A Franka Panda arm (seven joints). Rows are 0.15 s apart.
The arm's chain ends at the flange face. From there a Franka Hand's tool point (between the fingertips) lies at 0.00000 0.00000 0.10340 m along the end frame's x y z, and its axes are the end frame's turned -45 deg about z.
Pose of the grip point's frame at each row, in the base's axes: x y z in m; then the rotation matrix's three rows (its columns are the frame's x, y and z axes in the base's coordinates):
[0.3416 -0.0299 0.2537], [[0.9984 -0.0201 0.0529], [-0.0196 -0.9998 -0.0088], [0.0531 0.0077 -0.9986]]
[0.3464 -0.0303 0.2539], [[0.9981 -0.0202 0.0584], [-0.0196 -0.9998 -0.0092], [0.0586 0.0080 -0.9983]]
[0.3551 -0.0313 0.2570], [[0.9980 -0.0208 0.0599], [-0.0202 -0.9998 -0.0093], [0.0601 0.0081 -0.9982]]
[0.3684 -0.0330 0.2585], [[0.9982 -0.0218 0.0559], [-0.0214 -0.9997 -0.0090], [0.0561 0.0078 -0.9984]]
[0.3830 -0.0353 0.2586], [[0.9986 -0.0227 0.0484], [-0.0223 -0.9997 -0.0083], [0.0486 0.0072 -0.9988]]
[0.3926 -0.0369 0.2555], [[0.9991 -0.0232 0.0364], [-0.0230 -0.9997 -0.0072], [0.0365 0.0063 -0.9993]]
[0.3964 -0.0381 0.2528], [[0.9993 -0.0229 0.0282], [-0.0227 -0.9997 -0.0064], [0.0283 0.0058 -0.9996]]
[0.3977 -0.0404 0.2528], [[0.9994 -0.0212 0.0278], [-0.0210 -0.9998 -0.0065], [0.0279 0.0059 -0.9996]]
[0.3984 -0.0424 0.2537], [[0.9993 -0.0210 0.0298], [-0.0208 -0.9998 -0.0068], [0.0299 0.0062 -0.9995]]
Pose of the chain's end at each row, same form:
[0.3361 -0.0290 0.3570], [[0.6918 -0.7202 0.0529], [-0.7208 -0.6931 -0.0088], [0.0430 -0.0321 -0.9986]]
[0.3404 -0.0293 0.3571], [[0.6915 -0.7200 0.0584], [-0.7208 -0.6931 -0.0092], [0.0471 -0.0358 -0.9983]]
[0.3489 -0.0303 0.3602], [[0.6910 -0.7204 0.0599], [-0.7212 -0.6927 -0.0093], [0.0482 -0.0368 -0.9982]]
[0.3626 -0.0321 0.3617], [[0.6904 -0.7212 0.0559], [-0.7220 -0.6918 -0.0090], [0.0452 -0.0342 -0.9984]]
[0.3780 -0.0344 0.3619], [[0.6901 -0.7222 0.0484], [-0.7227 -0.6911 -0.0083], [0.0395 -0.0293 -0.9988]]
[0.3888 -0.0362 0.3588], [[0.6901 -0.7229 0.0364], [-0.7232 -0.6906 -0.0072], [0.0303 -0.0214 -0.9993]]
[0.3935 -0.0374 0.3562], [[0.6904 -0.7228 0.0282], [-0.7229 -0.6908 -0.0064], [0.0241 -0.0159 -0.9996]]
[0.3948 -0.0397 0.3562], [[0.6917 -0.7217 0.0278], [-0.7218 -0.6921 -0.0065], [0.0239 -0.0156 -0.9996]]
[0.3953 -0.0417 0.3570], [[0.6918 -0.7215 0.0298], [-0.7217 -0.6923 -0.0068], [0.0255 -0.0168 -0.9995]]

